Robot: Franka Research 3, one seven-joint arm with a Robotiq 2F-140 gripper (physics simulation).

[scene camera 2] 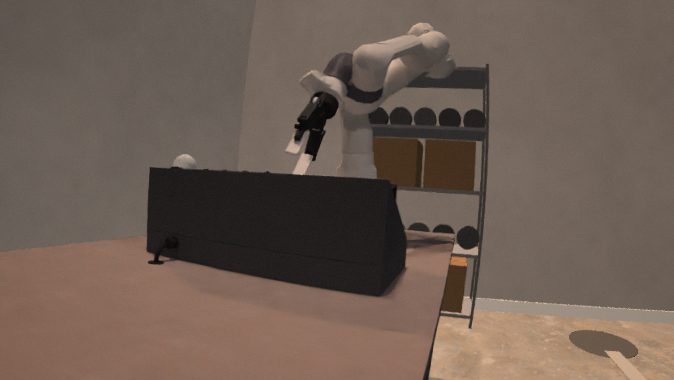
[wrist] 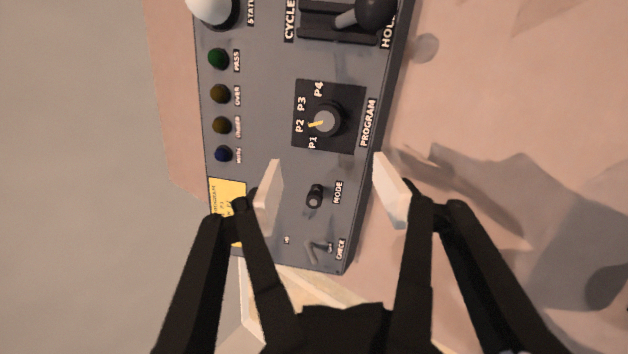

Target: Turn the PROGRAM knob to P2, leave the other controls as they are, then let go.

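Observation:
The PROGRAM knob (wrist: 328,121) is a round dark knob with a grey cap on a black plate, in the upper middle of the wrist view. Its yellow pointer line (wrist: 315,124) points at the P2 label (wrist: 299,125). My gripper (scene camera 2: 296,161) (wrist: 326,169) is open and empty. It hangs above the sloped face of the console (scene camera 2: 270,225) (wrist: 265,90), with its fingers apart from the knob, which shows beyond the fingertips. In scene camera 2 the console's back hides the knob.
Near the knob are the MODE control (wrist: 314,196), the CHECK switch (wrist: 329,247) and the CYCLE lever (wrist: 372,12). The white STATUS dome (scene camera 2: 184,161) (wrist: 212,9) and several small lamps line the far side. The table (scene camera 2: 200,325) (wrist: 500,90) carries the console; a shelf rack (scene camera 2: 484,150) stands behind.

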